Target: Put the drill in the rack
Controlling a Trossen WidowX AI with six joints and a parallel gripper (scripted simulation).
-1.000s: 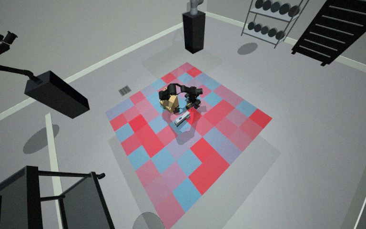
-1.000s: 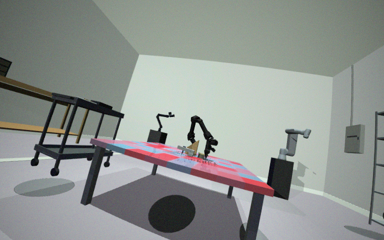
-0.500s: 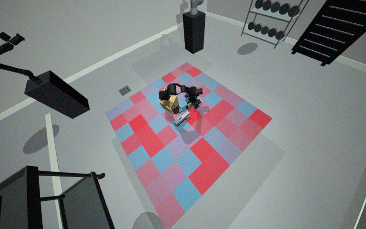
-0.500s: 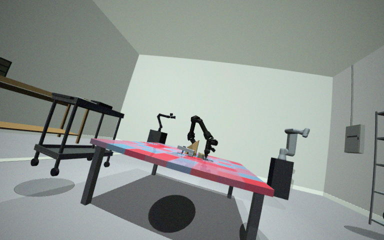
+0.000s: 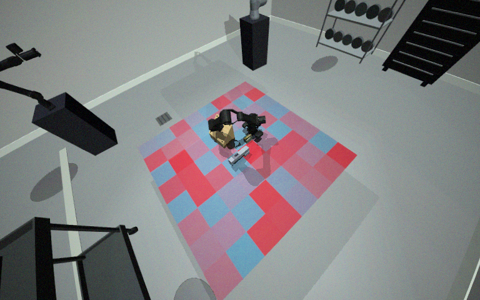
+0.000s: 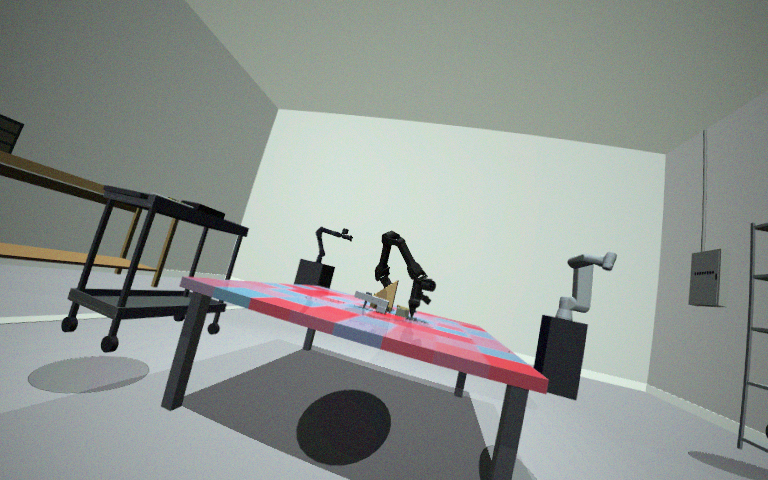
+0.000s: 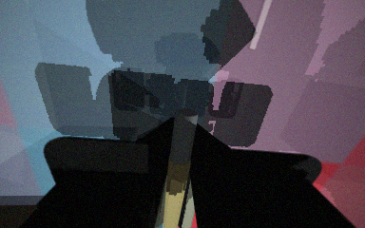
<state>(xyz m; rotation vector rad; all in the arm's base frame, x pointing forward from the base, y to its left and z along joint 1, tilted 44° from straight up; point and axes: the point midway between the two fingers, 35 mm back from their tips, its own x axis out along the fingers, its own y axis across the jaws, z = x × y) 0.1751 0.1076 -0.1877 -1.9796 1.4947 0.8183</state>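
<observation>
Right now the drill is 4 cm to the right of my gripper tip and 4 cm above it. The rest, counted from my gripper tip: rack: 5 cm to the right, 1 cm ahead, 1 cm above.
</observation>
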